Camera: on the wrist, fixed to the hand. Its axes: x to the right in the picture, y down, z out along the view.
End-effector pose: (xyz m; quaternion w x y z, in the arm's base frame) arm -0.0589 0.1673 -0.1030 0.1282 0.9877 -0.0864 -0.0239
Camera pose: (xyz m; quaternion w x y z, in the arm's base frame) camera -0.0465 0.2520 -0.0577 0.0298 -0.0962 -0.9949 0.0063
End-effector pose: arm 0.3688 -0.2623 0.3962 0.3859 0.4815 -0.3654 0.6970
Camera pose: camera 0.4073 -0.1743 0.3846 0.7297 0.2875 0.5347 -0.3146
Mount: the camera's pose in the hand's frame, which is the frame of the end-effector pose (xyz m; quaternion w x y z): -0.0039 -0.0710 -0.0657 0.0054 0.0174 0.1211 -0.9925
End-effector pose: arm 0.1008 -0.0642 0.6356 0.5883 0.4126 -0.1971 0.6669
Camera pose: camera 0.1470 -0.0011 0.5785 0.6818 0.1273 0.4913 -0.5269
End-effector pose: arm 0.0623 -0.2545 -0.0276 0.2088 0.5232 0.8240 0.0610
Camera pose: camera -0.0225 -0.2818 0.0103 0.0472 0.8187 -0.5500 0.1579
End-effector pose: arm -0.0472 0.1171 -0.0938 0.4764 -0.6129 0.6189 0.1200
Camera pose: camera -0.0151 0.0559 -0.0260 0.0574 -0.6238 -0.5452 -0.5571
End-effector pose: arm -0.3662 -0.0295 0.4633 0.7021 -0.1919 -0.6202 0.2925
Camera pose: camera -0.2896 -0.0795 0.4949 0.3725 0.5913 -0.1037 -0.7077
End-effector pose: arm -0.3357 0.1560 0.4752 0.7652 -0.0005 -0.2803 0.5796
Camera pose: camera -0.2452 0.1505 0.4413 0.6133 0.2213 0.1007 -0.7515
